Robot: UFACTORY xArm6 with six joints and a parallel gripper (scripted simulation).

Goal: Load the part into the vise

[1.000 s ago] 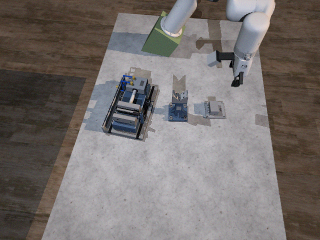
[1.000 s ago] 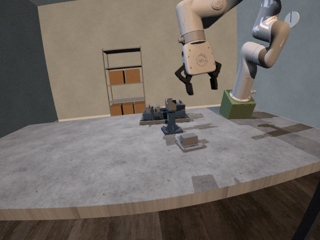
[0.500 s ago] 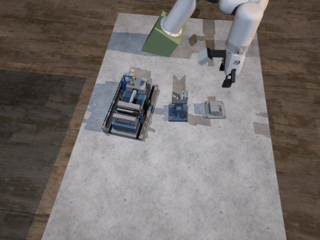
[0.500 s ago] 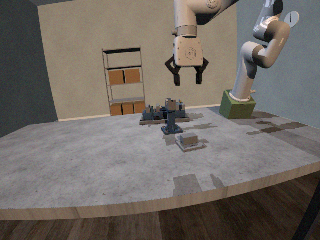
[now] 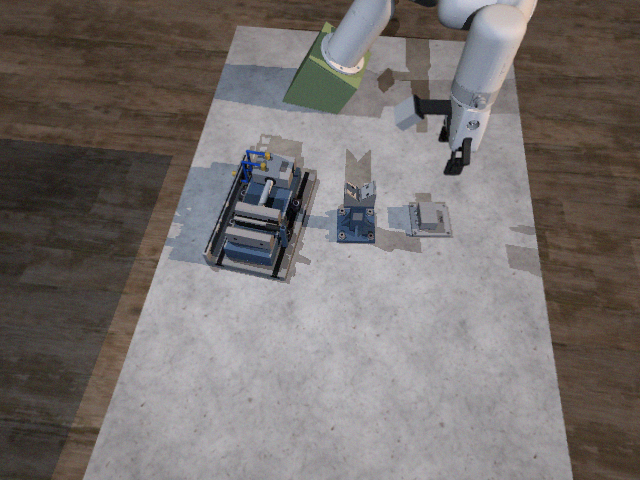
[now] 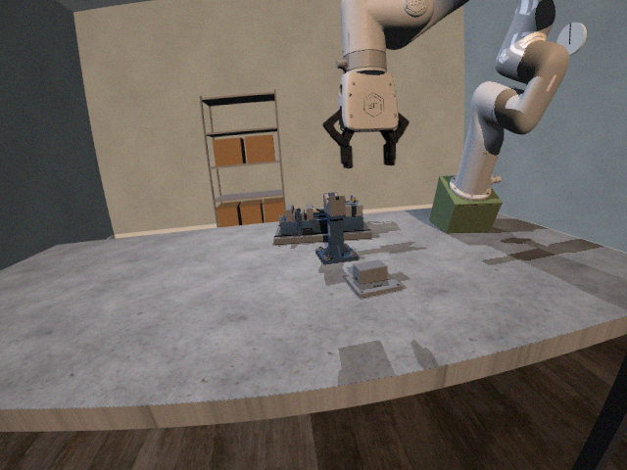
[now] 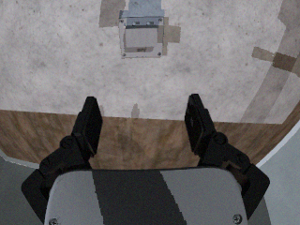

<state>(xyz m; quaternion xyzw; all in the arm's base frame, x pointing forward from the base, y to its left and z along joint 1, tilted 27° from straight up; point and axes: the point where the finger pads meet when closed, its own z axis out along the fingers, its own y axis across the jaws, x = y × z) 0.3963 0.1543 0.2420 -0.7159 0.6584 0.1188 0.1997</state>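
The part is 23 cm below my hand. From my hand the other things lie so: air cylinder rod (2 cm ahead, 38 cm to the right, 17 cm below); then air cylinder (5 cm behind, 37 cm to the right, 17 cm below); then blue vise body (4 cm ahead, 39 cm to the right, 21 cm below).
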